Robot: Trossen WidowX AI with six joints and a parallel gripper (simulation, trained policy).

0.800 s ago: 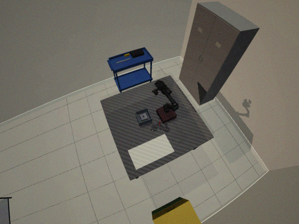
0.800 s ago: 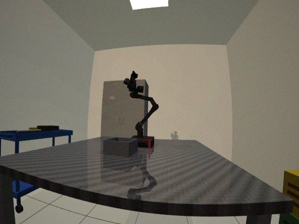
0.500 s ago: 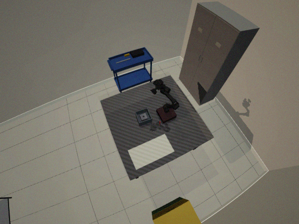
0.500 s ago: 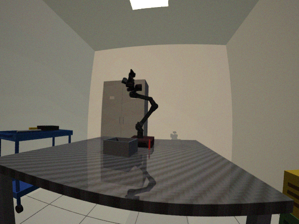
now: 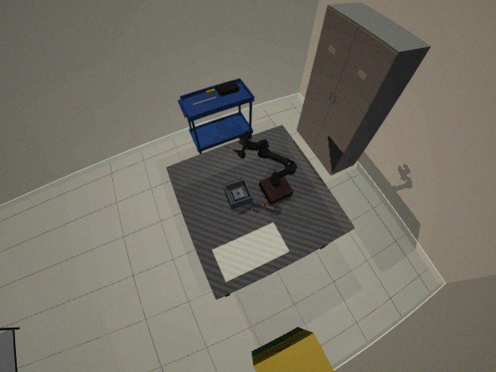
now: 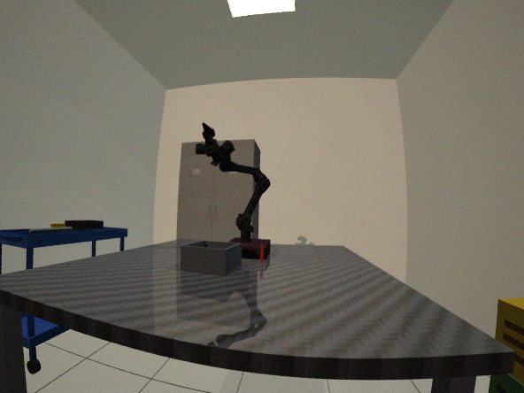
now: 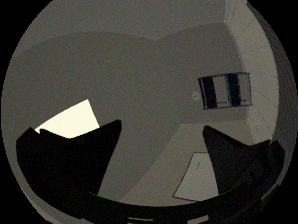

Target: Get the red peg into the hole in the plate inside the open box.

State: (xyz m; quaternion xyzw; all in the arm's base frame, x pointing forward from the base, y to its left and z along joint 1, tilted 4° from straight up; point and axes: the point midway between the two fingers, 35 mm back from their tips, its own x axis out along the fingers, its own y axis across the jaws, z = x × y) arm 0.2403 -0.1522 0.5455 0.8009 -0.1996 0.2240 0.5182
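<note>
The red peg lies 58 cm below my gripper tip, 26 cm to the left of it and 14 cm behind it. Round my gripper tip: grey plate: 57 cm below, 8 cm to the left, 3 cm ahead; grey box: 59 cm below, 8 cm to the left, 3 cm ahead.
</note>
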